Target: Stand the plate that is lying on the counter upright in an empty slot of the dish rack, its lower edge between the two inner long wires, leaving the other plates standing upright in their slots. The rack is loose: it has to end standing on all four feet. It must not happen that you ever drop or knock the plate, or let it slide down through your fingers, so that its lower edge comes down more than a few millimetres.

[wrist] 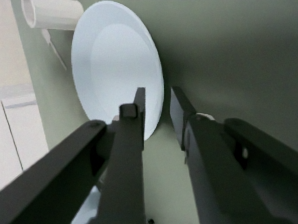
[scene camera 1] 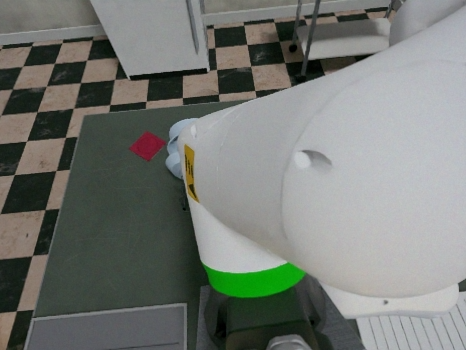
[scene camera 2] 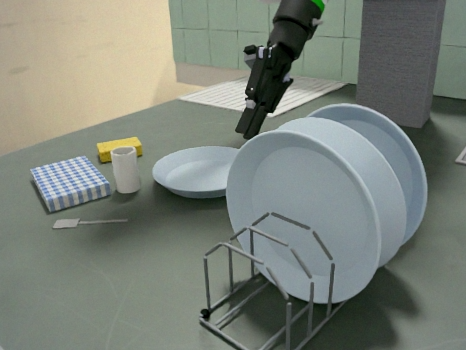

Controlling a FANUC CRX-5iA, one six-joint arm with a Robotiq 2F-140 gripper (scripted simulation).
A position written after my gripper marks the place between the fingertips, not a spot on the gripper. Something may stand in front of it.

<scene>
my gripper: wrist 158, 100; scene camera 2 244, 136
</scene>
